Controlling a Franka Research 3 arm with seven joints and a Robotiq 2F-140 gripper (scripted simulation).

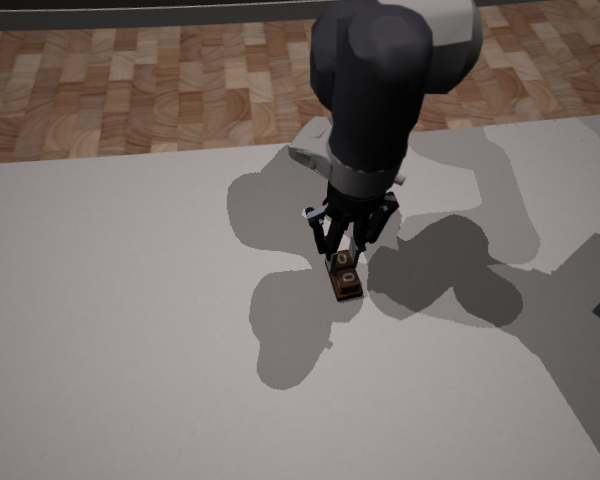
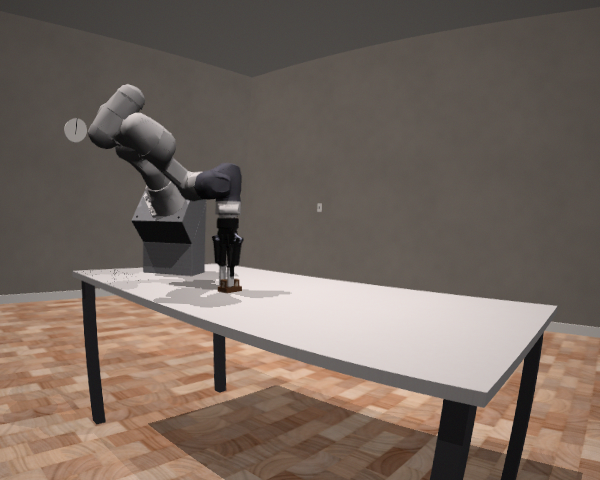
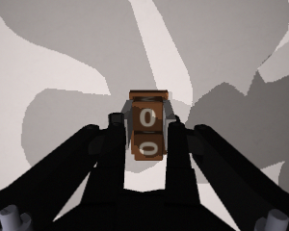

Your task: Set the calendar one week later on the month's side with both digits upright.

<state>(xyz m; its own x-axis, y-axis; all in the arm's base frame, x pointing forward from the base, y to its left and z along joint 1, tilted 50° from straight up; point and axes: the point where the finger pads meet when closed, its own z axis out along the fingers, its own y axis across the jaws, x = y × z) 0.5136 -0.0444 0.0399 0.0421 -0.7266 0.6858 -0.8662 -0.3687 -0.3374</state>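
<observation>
My gripper is now 3 cm above the cube.
</observation>
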